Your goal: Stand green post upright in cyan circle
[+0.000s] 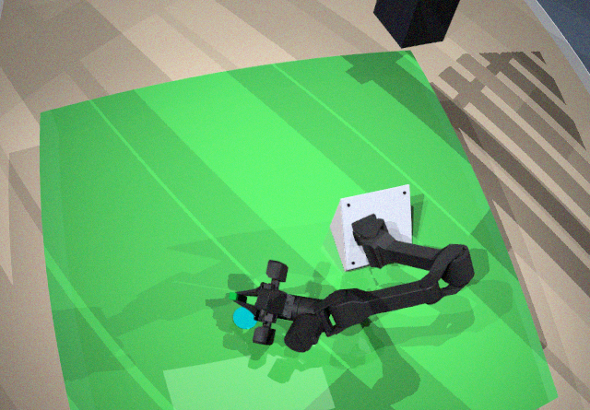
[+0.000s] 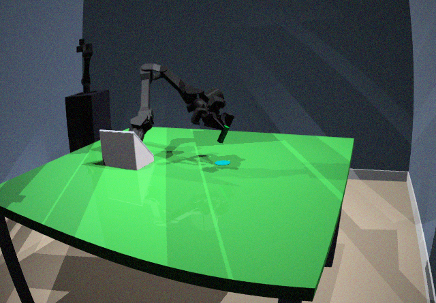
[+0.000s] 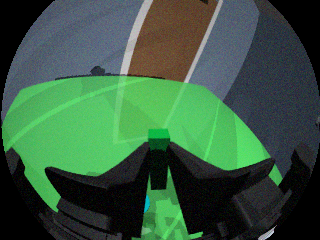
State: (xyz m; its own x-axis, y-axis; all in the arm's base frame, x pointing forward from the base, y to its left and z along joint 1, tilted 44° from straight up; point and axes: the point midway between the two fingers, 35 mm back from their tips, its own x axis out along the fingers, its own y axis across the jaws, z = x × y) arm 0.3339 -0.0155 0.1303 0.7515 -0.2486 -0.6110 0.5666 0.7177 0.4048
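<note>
The cyan circle lies 140 mm below my gripper tip, 20 mm to the left of it and 20 mm behind it. Round my gripper tip: green post: 20 mm below, 10 mm behind.
</note>
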